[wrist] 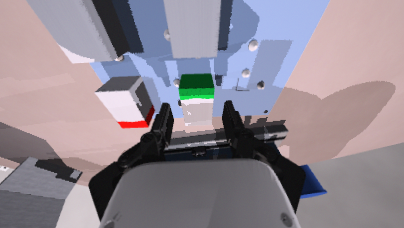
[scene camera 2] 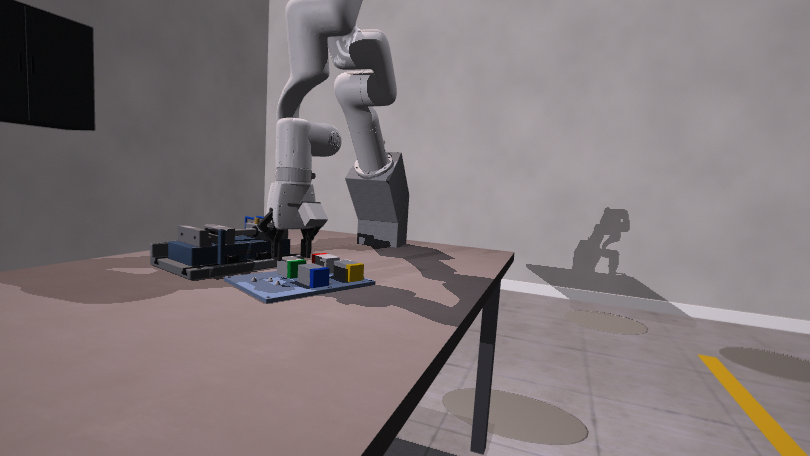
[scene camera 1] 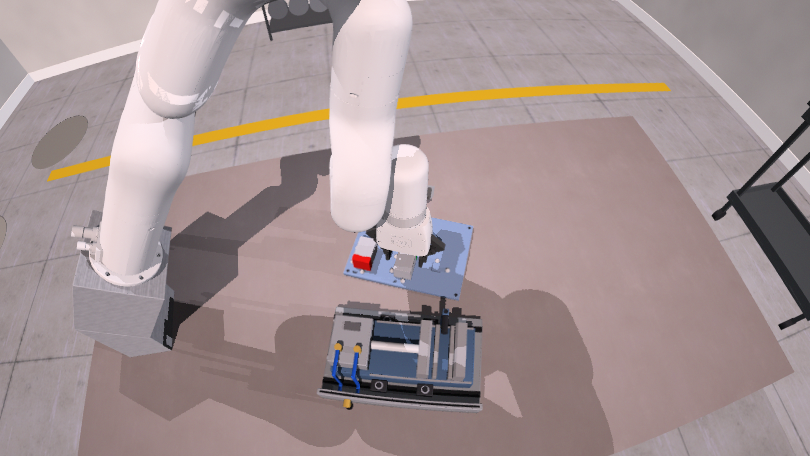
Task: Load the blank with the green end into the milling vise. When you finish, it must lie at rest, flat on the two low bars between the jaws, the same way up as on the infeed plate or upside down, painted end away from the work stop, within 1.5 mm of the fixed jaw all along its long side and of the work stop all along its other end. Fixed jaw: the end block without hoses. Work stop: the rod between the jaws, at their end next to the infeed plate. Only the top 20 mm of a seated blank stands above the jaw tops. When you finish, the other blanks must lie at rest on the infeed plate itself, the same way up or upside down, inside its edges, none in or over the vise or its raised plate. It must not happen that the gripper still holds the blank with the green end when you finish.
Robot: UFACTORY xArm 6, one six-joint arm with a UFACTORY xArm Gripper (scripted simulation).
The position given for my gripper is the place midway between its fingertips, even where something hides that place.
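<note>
My own gripper [scene camera 2: 291,258] is there to see, and it also appears at [wrist: 197,110] and at [scene camera 1: 405,258]. I see a red-ended blank [wrist: 126,98] and a green-ended blank [wrist: 196,91] as well, and there is a hose block [scene camera 1: 348,339].
</note>
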